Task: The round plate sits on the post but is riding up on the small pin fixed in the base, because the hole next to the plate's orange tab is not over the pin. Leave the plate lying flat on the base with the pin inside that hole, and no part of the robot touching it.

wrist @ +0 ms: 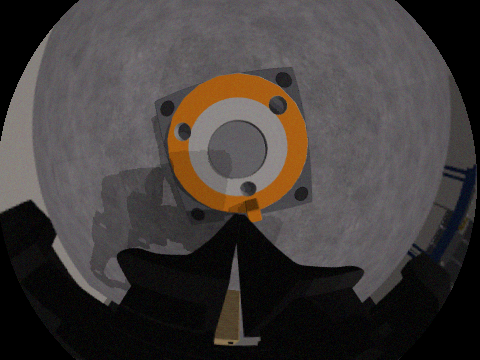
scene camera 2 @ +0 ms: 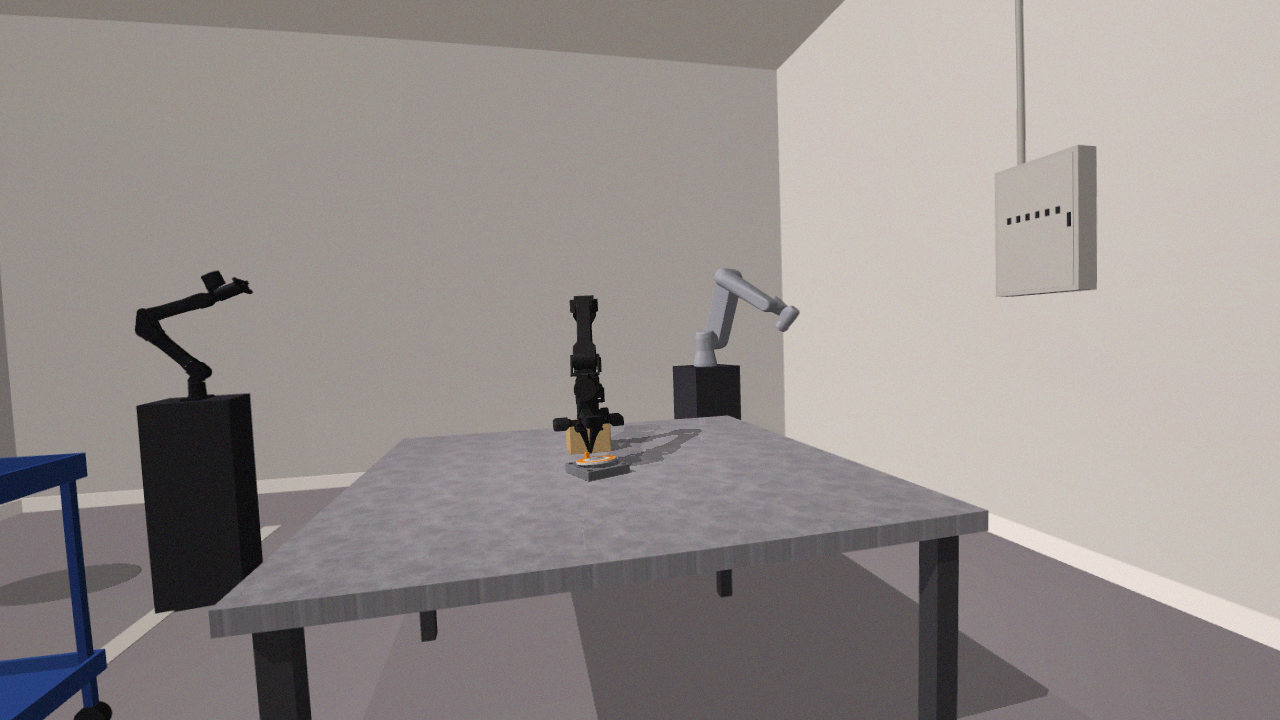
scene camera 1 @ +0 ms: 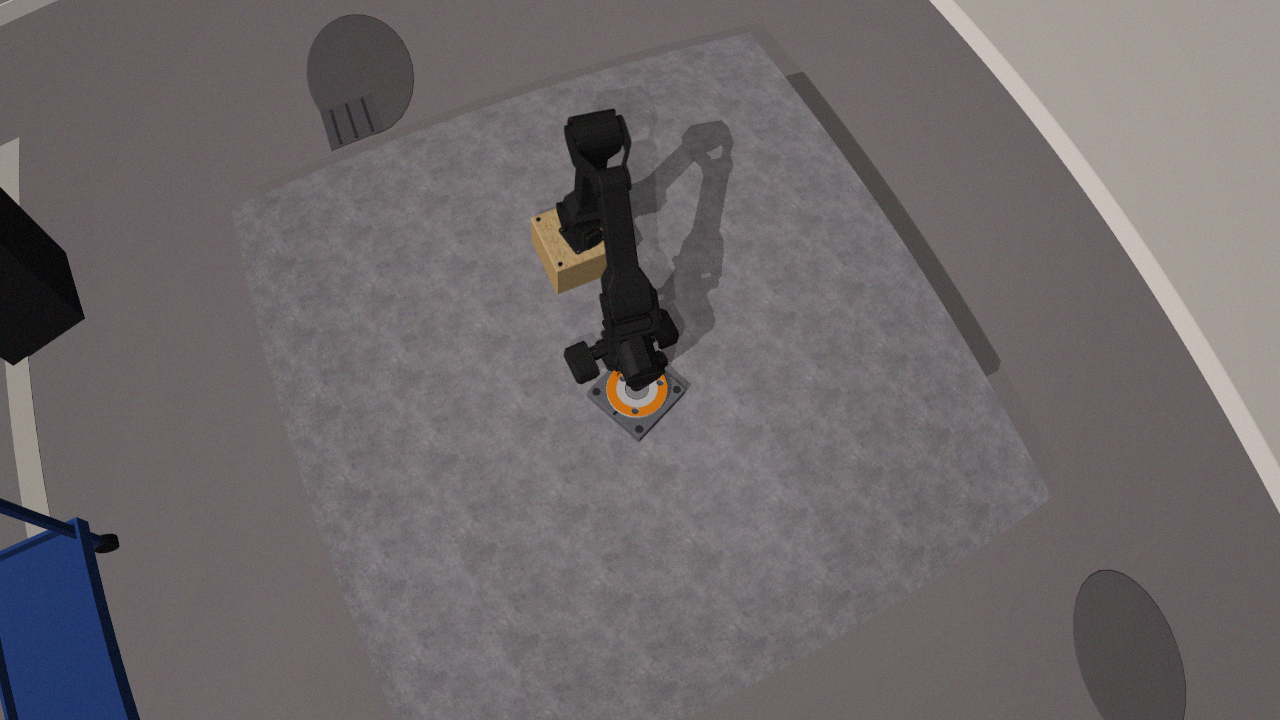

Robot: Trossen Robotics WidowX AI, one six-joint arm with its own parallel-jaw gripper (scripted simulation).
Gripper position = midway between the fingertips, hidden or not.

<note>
In view: my gripper (scene camera 1: 619, 364), a round plate (scene camera 1: 653, 401) and a square grey base (scene camera 2: 589, 473).
The round plate is seen too in the wrist view (wrist: 238, 96). My gripper also shows in the wrist view (wrist: 238, 219) and in scene camera 2 (scene camera 2: 590, 453). The square grey base also shows in the wrist view (wrist: 236, 149).
</note>
